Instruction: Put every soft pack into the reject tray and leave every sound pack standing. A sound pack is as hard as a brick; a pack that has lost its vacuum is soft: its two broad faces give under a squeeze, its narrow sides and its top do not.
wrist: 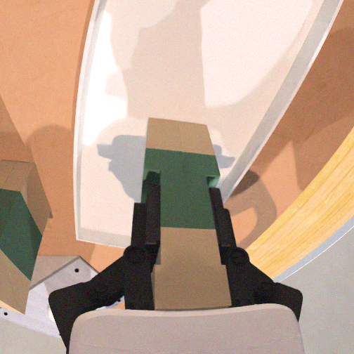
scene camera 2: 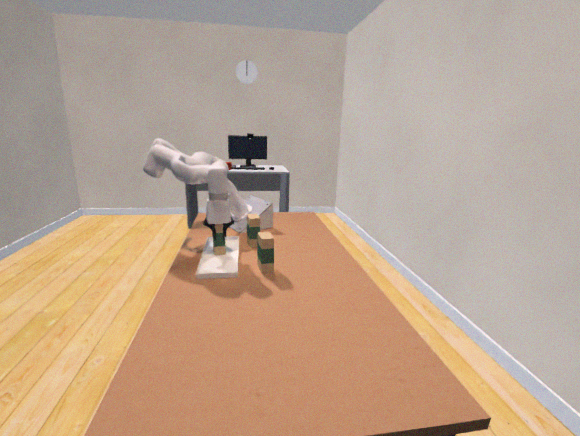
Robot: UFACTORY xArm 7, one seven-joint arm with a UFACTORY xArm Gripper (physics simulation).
Scene:
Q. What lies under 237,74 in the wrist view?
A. A white reject tray.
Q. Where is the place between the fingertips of my gripper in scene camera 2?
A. At 219,238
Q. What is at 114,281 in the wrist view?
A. My gripper.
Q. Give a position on a white reject tray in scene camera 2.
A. At 211,266

